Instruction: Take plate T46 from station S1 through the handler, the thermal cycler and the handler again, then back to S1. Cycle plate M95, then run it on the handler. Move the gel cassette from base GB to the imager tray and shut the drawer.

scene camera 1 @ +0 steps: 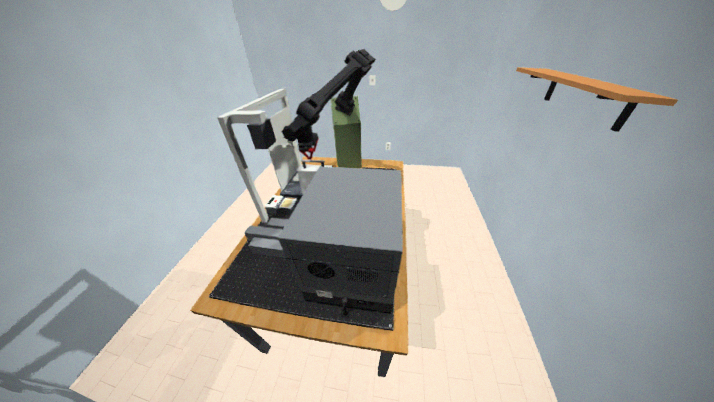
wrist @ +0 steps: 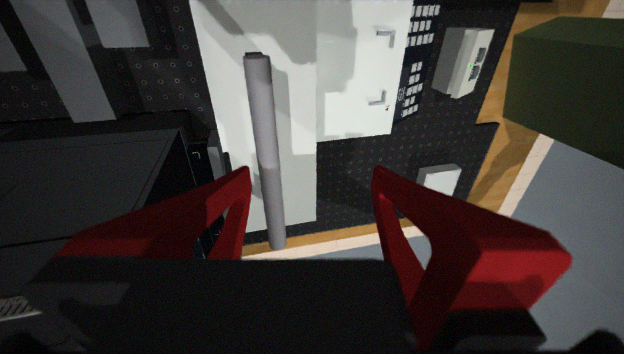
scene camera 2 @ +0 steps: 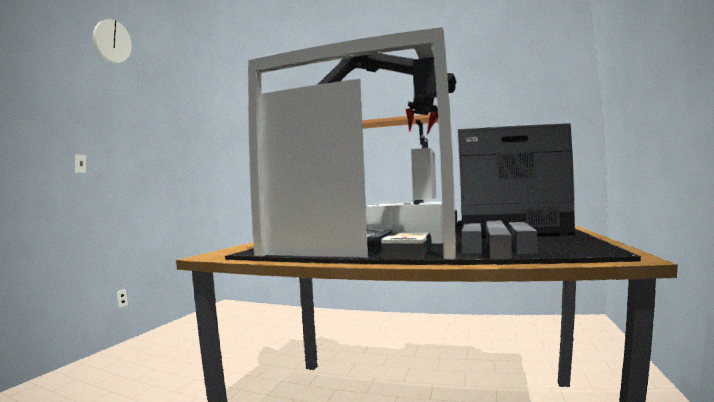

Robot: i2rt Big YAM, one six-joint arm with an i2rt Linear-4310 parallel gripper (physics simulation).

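Frame: origin at the arm's base, x ahead, y left, z up, level; metres.
Where they show: gripper, fingertip midpoint: [scene camera 1: 311,155] [wrist: 311,176] [scene camera 2: 418,133]; arm's base, origin of the base link: [scene camera 1: 345,107].
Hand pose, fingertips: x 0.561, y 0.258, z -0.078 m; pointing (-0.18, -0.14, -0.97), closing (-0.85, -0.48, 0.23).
Observation:
Things, the pixels of their top centre, and the offset from my fingertips. "spot": a spot on its surface instead.
- grey handle bar, middle of its top: [wrist: 270,177] [scene camera 2: 424,137] dy +0.016, dx +0.013, dz -0.015 m
- white lid, middle of its top: [wrist: 282,175] [scene camera 2: 422,137] [scene camera 1: 312,159] dy +0.013, dx +0.008, dz -0.015 m
- white instrument, middle of its top: [wrist: 349,75] [scene camera 2: 392,199] dy -0.047, dx -0.095, dz -0.230 m
- white surface with corner brackets, surface spot: [wrist: 355,117] spot: dy +0.000, dx -0.146, dz -0.248 m
- large dark instrument, middle of its top: [scene camera 1: 350,198] [scene camera 2: 509,132] dy +0.393, dx +0.169, dz +0.017 m
My gripper [scene camera 1: 309,157] [scene camera 2: 420,131] [wrist: 311,176] is partly open, with nothing gripped. Its red fingertips are at the height of a grey handle bar [scene camera 2: 421,134] [wrist: 265,120]. In the wrist view the bar passes between the fingers, nearer the left one. The bar belongs to a white lid [scene camera 1: 308,176] [scene camera 2: 422,175], which stands upright on a white instrument [scene camera 2: 400,217]. In the wrist view, a white surface with corner brackets [wrist: 355,117] lies beside a keypad [wrist: 414,90]. A low dark block with a white-and-yellow top [scene camera 1: 288,202] [scene camera 2: 405,236] stands nearby. Plates T46 and M95 cannot be identified.
A large dark instrument [scene camera 1: 350,205] [scene camera 2: 515,180] [wrist: 85,175] stands beside the white one. A grey frame [scene camera 1: 240,157] [scene camera 2: 254,150] with a tall panel [scene camera 2: 315,170] rises at the table edge. Grey blocks [scene camera 2: 498,240] [wrist: 65,65] and a green box [scene camera 1: 348,142] [wrist: 565,80] stand near.

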